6 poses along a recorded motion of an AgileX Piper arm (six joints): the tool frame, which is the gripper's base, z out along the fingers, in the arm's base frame.
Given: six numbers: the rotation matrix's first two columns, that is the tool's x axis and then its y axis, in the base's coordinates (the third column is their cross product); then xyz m.
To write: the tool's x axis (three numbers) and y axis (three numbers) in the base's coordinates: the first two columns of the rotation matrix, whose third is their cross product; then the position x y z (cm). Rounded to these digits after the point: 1 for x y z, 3 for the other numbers.
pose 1, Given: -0.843 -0.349 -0.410 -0.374 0.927 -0.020 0.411 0.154 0.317
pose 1, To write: -0.843 -0.349 -0.410 -0.374 0.927 -0.020 41.1 15.4 31.7
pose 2, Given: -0.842 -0.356 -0.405 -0.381 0.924 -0.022 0.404 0.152 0.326
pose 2, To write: -0.842 -0.356 -0.405 -0.381 0.924 -0.022 40.4 15.2 32.6
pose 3, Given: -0.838 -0.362 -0.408 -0.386 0.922 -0.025 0.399 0.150 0.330
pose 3, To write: -0.838 -0.362 -0.408 -0.386 0.922 -0.025 39.9 15.0 33.0
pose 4, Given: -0.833 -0.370 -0.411 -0.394 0.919 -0.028 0.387 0.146 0.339
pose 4, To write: -0.833 -0.370 -0.411 -0.394 0.919 -0.028 38.7 14.6 33.9
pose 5, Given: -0.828 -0.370 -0.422 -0.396 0.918 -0.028 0.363 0.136 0.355
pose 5, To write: -0.828 -0.370 -0.422 -0.396 0.918 -0.028 36.3 13.6 35.5
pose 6, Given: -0.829 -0.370 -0.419 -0.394 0.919 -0.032 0.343 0.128 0.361
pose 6, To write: -0.829 -0.370 -0.419 -0.394 0.919 -0.032 34.3 12.8 36.1
